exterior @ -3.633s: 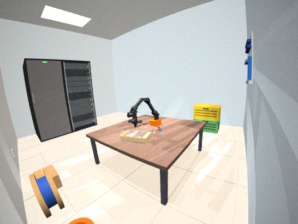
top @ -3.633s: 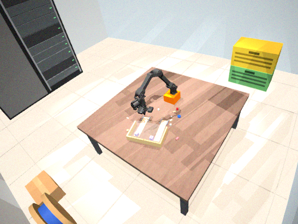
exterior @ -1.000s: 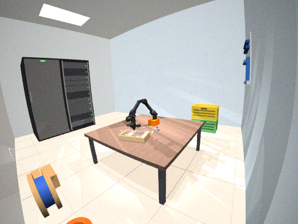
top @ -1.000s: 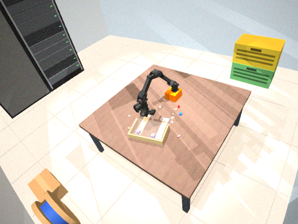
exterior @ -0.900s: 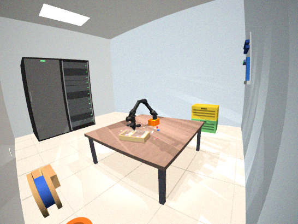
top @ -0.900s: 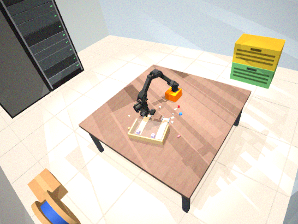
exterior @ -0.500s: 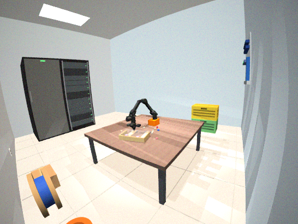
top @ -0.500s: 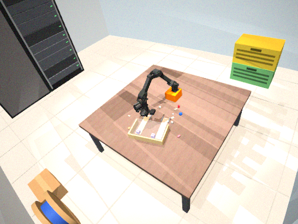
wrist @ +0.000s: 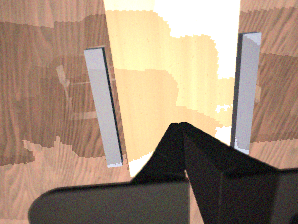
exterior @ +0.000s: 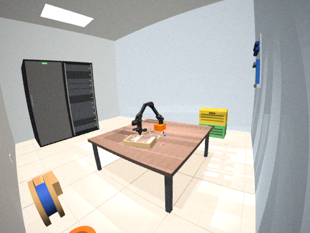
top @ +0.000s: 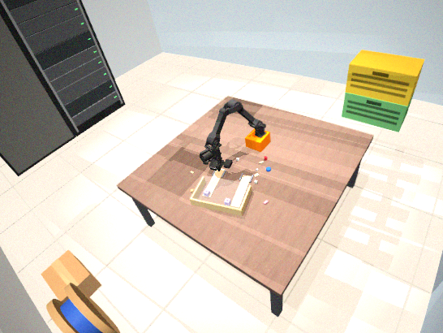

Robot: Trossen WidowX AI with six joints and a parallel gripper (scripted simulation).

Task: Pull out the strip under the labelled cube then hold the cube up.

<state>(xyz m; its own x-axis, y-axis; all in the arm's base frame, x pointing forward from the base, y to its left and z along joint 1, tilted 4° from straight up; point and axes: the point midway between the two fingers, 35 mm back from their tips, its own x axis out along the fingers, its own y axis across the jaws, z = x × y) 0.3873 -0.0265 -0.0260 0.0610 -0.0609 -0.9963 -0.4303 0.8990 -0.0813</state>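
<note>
Now: the cream strip 9 cm ahead of my gripper tip and 4 cm to the left of it. Also, from my gripper tip: pink block (40 cm to the left).
</note>
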